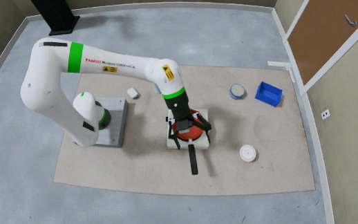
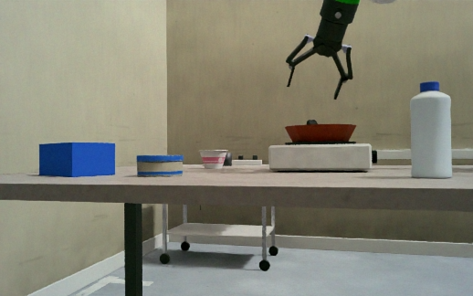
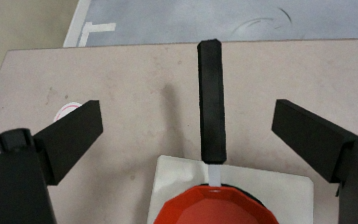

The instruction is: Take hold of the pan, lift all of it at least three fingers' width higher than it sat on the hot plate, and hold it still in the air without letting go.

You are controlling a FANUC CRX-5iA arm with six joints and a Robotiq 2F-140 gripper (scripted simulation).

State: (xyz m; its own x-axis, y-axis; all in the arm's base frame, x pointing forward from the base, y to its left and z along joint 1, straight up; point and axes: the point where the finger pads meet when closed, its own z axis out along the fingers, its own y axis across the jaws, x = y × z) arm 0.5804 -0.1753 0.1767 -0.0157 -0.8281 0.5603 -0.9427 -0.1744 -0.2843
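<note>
The red pan is 14 cm below my hand, 9 cm to the left of it and 2 cm behind it. The rest, counted from my hand: white hot plate (21 cm below, 15 cm to the left, 5 cm behind); then white bottle (44 cm to the left, 23 cm behind, 16 cm below); then pink-striped cup (32 cm ahead, 21 cm below).
</note>
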